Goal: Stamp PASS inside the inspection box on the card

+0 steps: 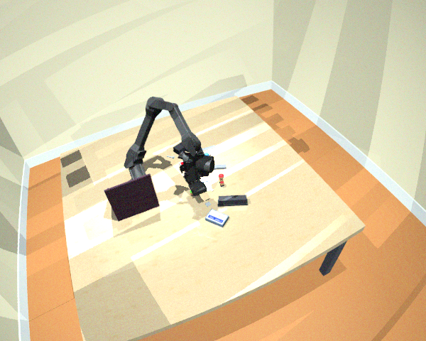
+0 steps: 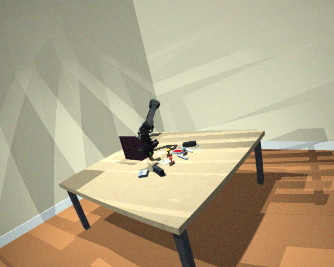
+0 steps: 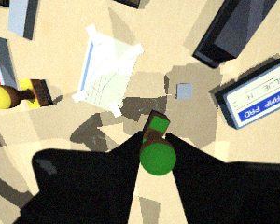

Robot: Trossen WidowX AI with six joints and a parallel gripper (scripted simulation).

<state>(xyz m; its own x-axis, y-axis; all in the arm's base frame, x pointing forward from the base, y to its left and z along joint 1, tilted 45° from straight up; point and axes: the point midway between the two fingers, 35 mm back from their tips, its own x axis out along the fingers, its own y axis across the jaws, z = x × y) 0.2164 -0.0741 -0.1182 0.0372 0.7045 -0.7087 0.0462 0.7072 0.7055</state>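
Now: the red ink pad 70 mm ahead of my gripper tip, 240 mm to the left of it and 60 mm below it. Round my gripper tip: grey square (40 mm ahead, 50 mm to the right, 70 mm below); then green-knobbed stamp (right at my gripper tip); then white inspection card (60 mm ahead, 70 mm to the left, 70 mm below).
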